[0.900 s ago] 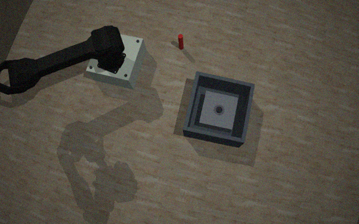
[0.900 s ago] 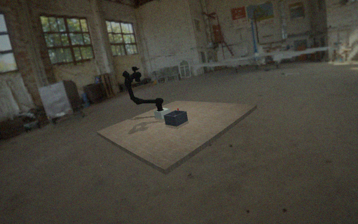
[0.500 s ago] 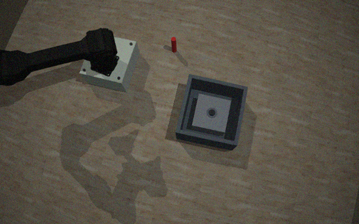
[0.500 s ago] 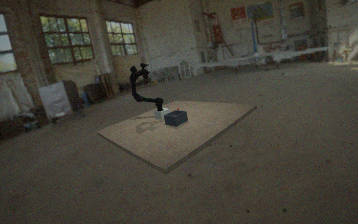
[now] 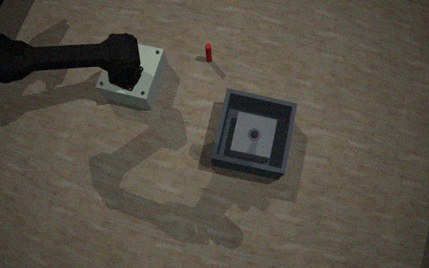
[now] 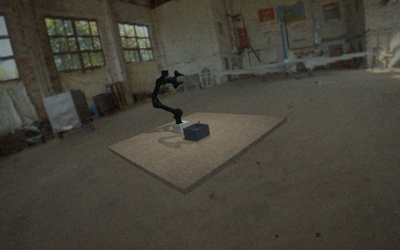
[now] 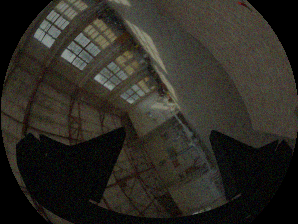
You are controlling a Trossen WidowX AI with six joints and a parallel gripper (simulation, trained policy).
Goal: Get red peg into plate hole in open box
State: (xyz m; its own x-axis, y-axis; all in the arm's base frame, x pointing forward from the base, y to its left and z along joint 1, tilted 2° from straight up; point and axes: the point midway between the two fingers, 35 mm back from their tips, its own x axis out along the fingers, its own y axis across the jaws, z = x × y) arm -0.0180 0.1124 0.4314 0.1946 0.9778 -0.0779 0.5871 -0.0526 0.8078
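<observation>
The red peg is 47 cm below my gripper tip, 15 cm ahead of it and 1 cm to the right of it. Also, from my gripper tip: dark grey box: 48 cm below, 33 cm ahead, 17 cm to the right; then grey plate: 46 cm below, 33 cm ahead, 17 cm to the right.
</observation>
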